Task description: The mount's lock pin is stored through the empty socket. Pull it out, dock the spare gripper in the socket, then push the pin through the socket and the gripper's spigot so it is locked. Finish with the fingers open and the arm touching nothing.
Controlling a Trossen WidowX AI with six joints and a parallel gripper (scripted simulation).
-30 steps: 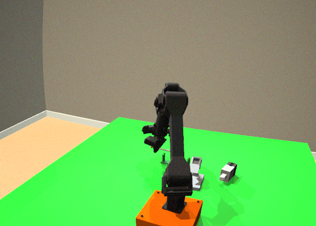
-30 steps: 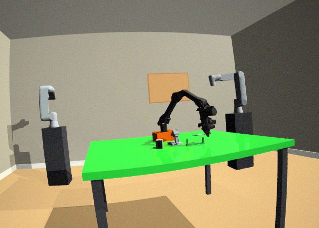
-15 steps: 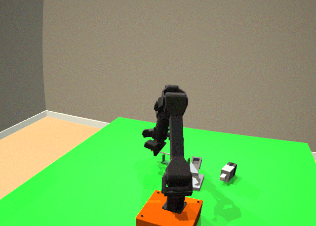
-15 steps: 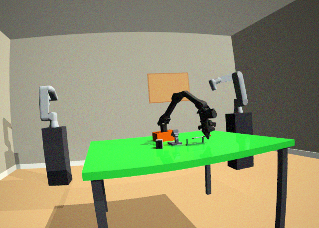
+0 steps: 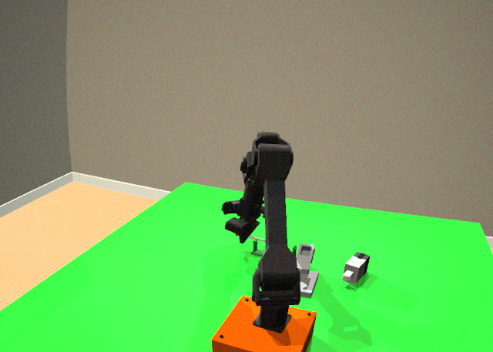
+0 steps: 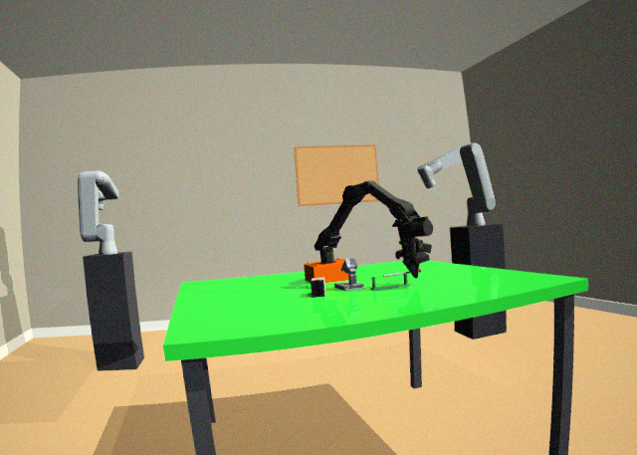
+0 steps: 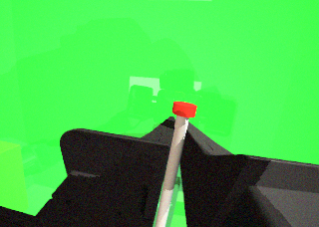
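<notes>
Right now my gripper tip is 100 mm to the left of the pin cradle. The rest, counted from my gripper tip: socket (220 mm to the right, 100 mm behind, 30 mm above); spare gripper (360 mm to the right, 30 mm behind).
</notes>
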